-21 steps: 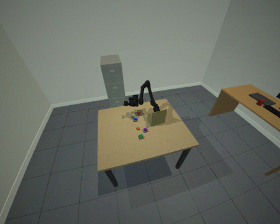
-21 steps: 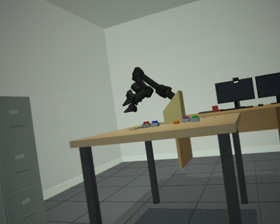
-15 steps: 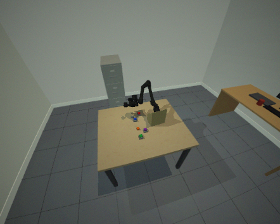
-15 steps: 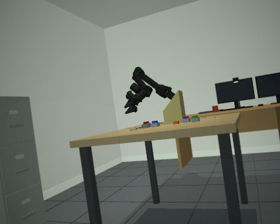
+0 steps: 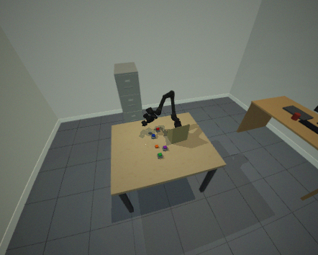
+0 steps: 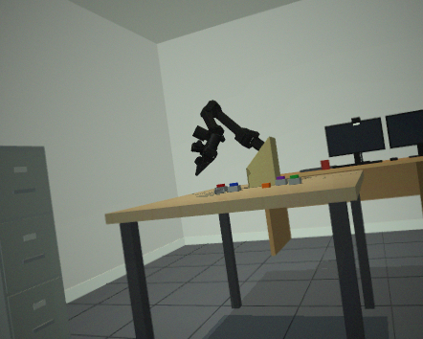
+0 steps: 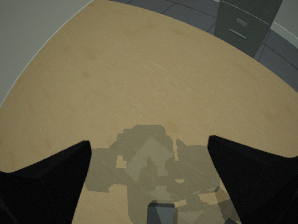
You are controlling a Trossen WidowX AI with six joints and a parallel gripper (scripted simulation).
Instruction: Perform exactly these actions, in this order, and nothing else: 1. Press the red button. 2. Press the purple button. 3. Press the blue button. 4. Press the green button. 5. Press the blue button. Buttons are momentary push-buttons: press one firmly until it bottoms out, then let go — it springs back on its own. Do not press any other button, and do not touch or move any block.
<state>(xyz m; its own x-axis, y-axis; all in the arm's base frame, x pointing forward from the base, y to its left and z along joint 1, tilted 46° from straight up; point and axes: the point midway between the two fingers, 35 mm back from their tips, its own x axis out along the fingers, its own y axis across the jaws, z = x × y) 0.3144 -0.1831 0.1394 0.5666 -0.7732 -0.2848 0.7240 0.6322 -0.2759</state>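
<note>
Now: gripper tip 150 mm past the purple button, 340 mm to the right of it and 70 mm above it. Also, from my gripper tip: grey block (50 mm behind, 70 mm to the left, 100 mm below); then green button (70 mm behind, 420 mm to the left, 70 mm below); then blue button (70 mm behind, 140 mm to the left, 70 mm below).
</note>
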